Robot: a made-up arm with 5 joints.
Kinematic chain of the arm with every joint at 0, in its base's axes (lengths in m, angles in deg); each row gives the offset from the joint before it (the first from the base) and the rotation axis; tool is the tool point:
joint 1: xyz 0 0 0.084 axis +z
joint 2: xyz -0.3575 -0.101 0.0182 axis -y
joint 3: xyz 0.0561 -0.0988 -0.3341 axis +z
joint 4: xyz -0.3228 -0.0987 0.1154 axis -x
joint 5: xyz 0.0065 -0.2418 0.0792 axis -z
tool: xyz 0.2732 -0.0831 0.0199
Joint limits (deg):
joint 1: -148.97..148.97
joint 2: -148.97..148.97
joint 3: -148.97..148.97
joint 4: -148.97..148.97
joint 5: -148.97..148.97
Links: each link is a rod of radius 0.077 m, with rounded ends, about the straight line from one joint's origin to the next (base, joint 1, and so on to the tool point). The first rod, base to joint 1, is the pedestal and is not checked.
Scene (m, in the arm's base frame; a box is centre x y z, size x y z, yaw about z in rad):
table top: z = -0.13
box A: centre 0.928 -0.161 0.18 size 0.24 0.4 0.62 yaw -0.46
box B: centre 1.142 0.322 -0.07 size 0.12 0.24 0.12 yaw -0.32
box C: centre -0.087 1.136 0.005 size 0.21 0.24 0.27 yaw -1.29
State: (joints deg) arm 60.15 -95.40 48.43 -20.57 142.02
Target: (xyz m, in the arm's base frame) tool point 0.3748 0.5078 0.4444
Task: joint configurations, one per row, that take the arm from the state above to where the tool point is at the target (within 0.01 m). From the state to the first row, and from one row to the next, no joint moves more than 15 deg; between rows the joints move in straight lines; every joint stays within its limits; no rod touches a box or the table.
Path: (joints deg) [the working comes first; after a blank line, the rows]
Joints at the target: 140.59 -147.90 3.42 6.98 148.97
Straight joint move there: touches box A.

1: 65.69 -108.79 34.40 -31.11 133.11
2: 71.23 -122.18 20.37 -41.66 124.19
3: 76.77 -135.58 6.34 -52.20 115.28
4: 82.31 -148.97 -7.69 -62.75 106.36
5: 93.97 -148.76 -5.46 -48.80 114.88
6: 105.62 -148.54 -3.24 -34.86 123.40
7: 117.28 -148.33 -1.02 -20.91 131.93
8: 128.94 -148.11 1.20 -6.96 140.45
9: 140.59 -147.90 3.42 6.98 148.97

